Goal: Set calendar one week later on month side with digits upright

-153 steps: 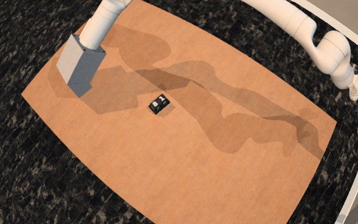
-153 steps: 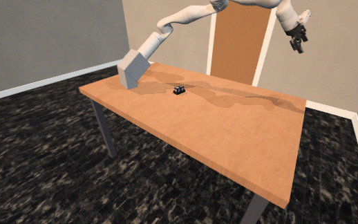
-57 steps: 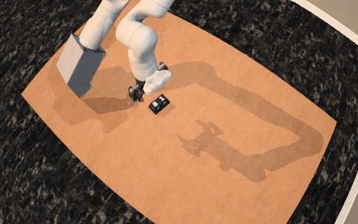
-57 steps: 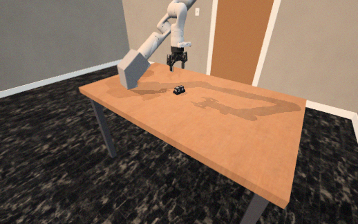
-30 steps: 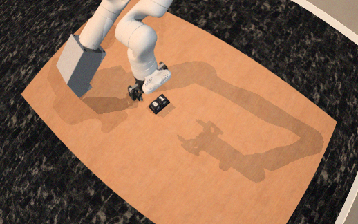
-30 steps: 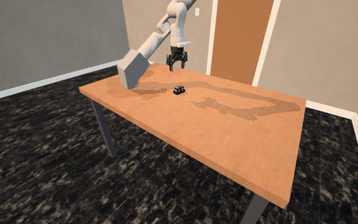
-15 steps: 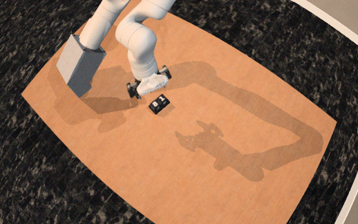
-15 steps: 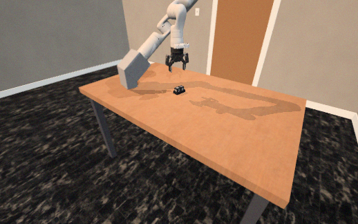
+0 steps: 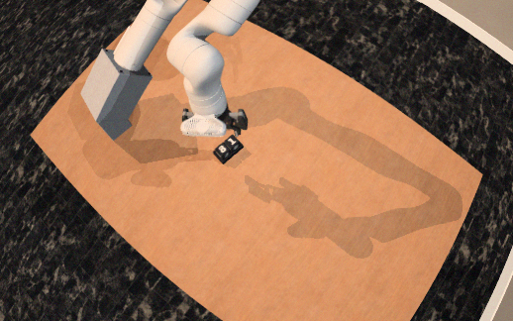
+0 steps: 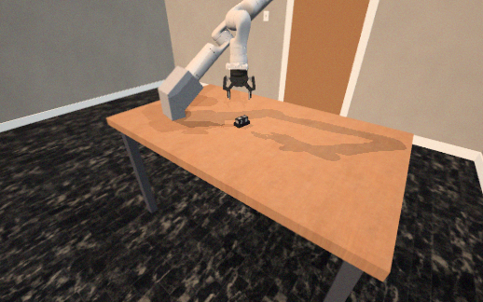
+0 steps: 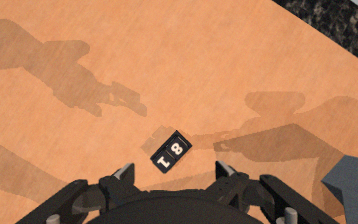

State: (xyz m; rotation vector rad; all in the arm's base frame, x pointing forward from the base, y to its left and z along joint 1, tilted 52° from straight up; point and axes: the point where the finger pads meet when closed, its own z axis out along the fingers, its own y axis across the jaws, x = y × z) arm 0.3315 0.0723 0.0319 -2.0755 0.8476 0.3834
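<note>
Now: hand 1 cm to the right of the black calendar tray and 13 cm above it.
</note>
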